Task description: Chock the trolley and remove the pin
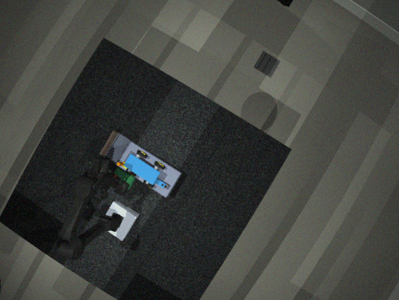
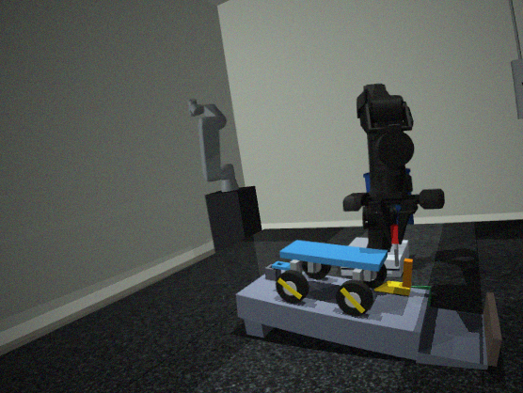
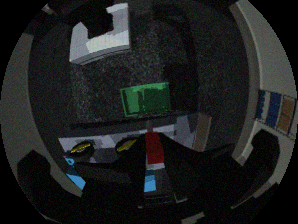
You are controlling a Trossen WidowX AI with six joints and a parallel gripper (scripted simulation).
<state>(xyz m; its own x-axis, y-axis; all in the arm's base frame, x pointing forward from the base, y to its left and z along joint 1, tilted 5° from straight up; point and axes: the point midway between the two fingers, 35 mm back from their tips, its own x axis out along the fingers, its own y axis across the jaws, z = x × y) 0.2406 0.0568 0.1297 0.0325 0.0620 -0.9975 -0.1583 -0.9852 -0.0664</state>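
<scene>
Right now my gripper tip is 14 cm above the green tray and 3 cm past it. Round my gripper tip: yellow chock 6 cm ahead, 5 cm below; then red-headed stop pin right at my gripper tip; then blue trolley 11 cm to the right, 9 cm ahead, 2 cm below.
</scene>
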